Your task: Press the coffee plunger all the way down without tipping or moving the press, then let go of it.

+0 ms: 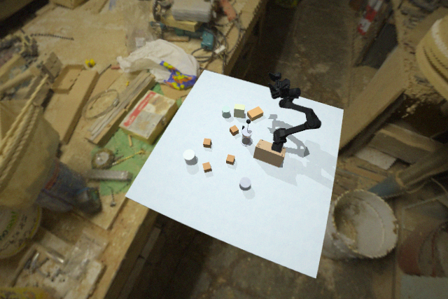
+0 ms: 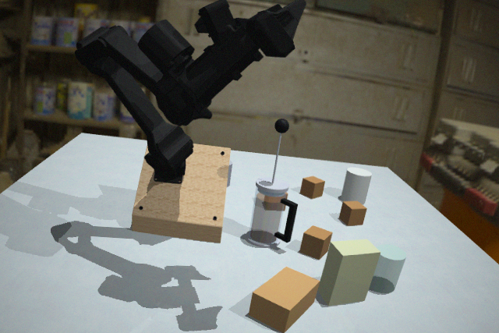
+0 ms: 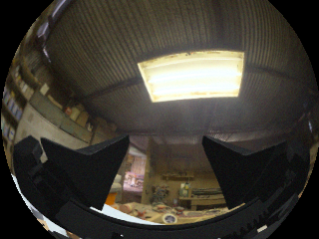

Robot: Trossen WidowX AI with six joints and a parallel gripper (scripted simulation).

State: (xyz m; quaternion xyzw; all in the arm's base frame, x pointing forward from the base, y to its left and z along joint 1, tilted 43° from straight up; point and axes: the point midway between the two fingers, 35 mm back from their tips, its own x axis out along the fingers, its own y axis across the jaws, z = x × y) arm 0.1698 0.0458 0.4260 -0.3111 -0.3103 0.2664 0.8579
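The glass coffee press is 60 mm ahead of my gripper tip, 180 mm to the left of it and 360 mm below it. From my gripper tip the other things lie so: pale green cylinder (280 mm ahead, 20 mm to the left, 460 mm below); orange box (60 mm ahead, 60 mm to the right, 470 mm below); pale yellow block (180 mm ahead, 20 mm to the right, 440 mm below).
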